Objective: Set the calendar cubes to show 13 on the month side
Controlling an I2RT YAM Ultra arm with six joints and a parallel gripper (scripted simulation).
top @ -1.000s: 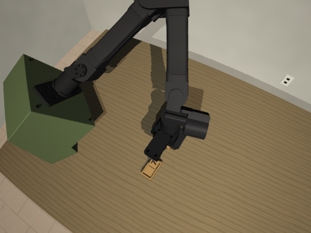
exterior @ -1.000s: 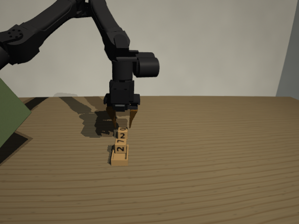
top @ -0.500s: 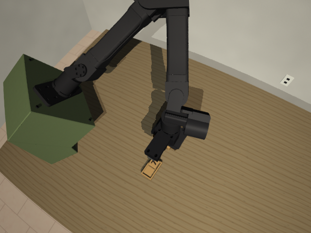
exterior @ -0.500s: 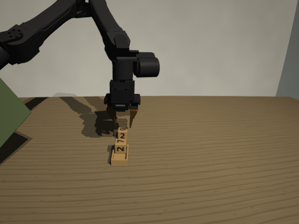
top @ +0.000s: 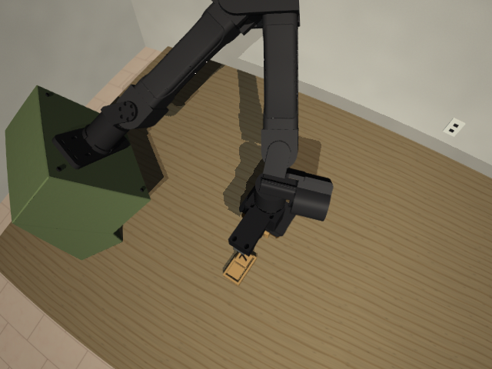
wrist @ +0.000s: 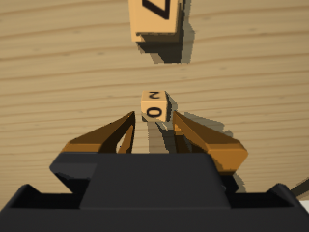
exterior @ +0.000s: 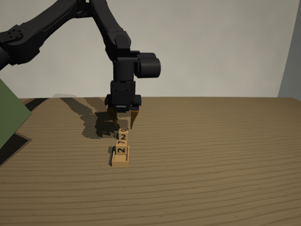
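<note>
Right now my hand is 30 mm above the wooden cube. The rest, counted from my hand: wooden tray: 20 mm ahead, 110 mm to the right, 40 mm below.
</note>
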